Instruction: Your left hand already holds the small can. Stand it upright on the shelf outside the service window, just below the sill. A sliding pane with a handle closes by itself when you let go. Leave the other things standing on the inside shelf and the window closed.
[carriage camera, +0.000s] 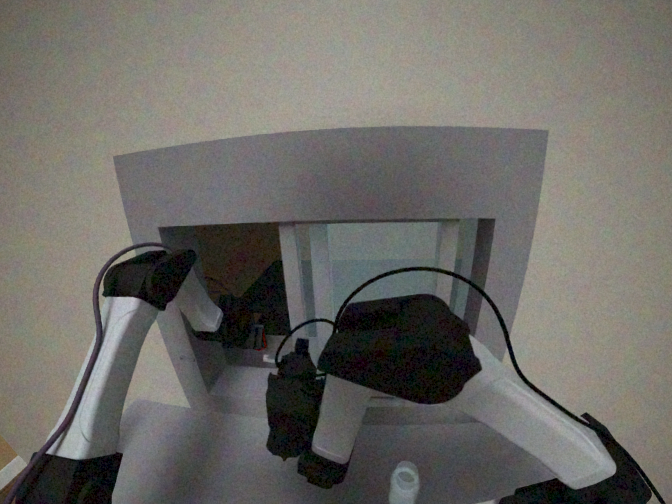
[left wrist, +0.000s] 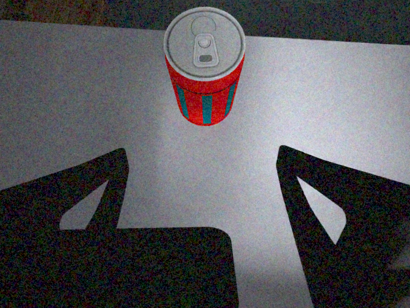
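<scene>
The small red can with teal stripes (carriage camera: 260, 337) (left wrist: 206, 95) stands upright on the grey outside shelf (carriage camera: 246, 356) (left wrist: 330, 100), near its far edge in the left wrist view. My left gripper (carriage camera: 248, 332) (left wrist: 202, 156) reaches through the opening at the left of the window. It is open and empty, its fingertips apart from the can on the near side. The sliding pane (carriage camera: 290, 271) stands open, leaving the left part of the window free. My right gripper (carriage camera: 294, 364) is at the pane's lower left, shut on the handle; its fingertips and the handle are largely hidden.
A pale, open-topped bottle (carriage camera: 404, 484) stands on the inside shelf (carriage camera: 173, 450) at the bottom of the carriage view. The window frame (carriage camera: 336, 173) surrounds the opening, with its left post close to my left arm. My right arm crosses in front of the window's lower right.
</scene>
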